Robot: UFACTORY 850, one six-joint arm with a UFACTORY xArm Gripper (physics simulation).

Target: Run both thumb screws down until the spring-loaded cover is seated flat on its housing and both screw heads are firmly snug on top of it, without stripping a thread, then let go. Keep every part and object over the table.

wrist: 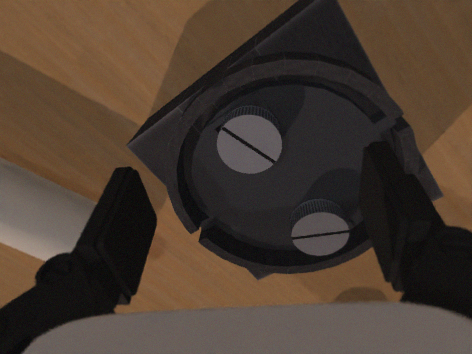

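The dark round cover lies inside the raised ring wall of its dark housing, which has a square base and notches in the ring. One thumb screw stands at the cover's upper left, its slot slanting down to the right. The other thumb screw stands near the lower edge, its slot almost level. Knurled sides show on both heads. Whether the heads touch the cover cannot be told from this angle. My gripper is wide open with nothing between its fingers; it hangs above the housing, the right finger overlapping the housing's right side in the view.
A pale, whitish cylindrical object lies at the left on the wooden table, partly behind the left finger. Broad shadows fall on the table around the housing. A grey part of the gripper's body fills the bottom edge.
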